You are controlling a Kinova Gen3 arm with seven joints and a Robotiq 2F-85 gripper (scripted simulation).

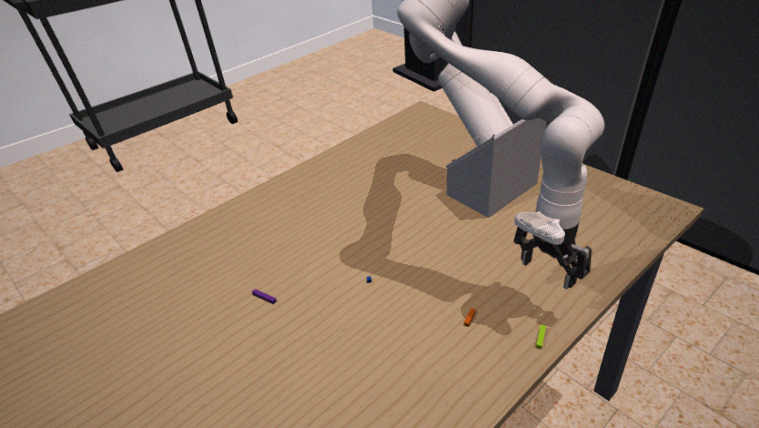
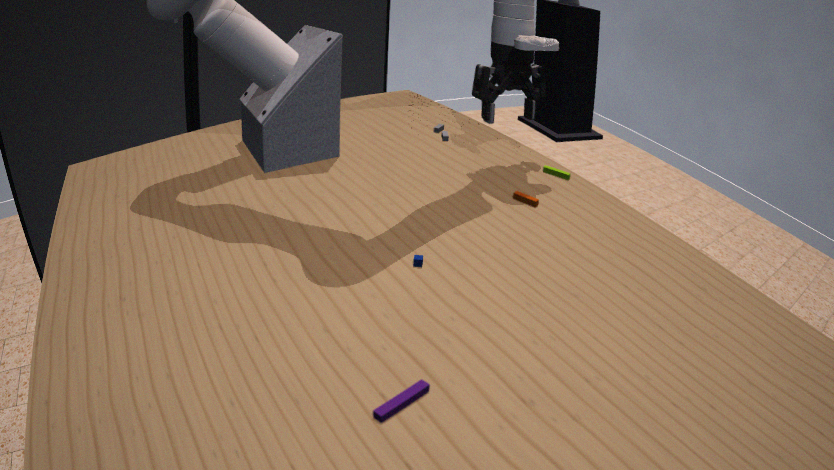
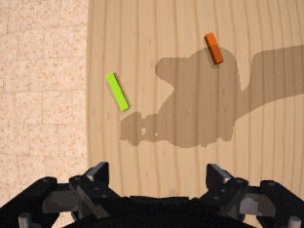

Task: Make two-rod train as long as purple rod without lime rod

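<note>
My hand is 150 mm short of the orange rod, 80 mm above it and 60 mm to the left of it. From my hand the other things lie so: lime rod (80 mm below, 70 mm ahead, 60 mm to the left); purple rod (450 mm ahead, 390 mm to the right, 80 mm below); blue rod (280 mm to the right, 240 mm ahead, 80 mm below).
</note>
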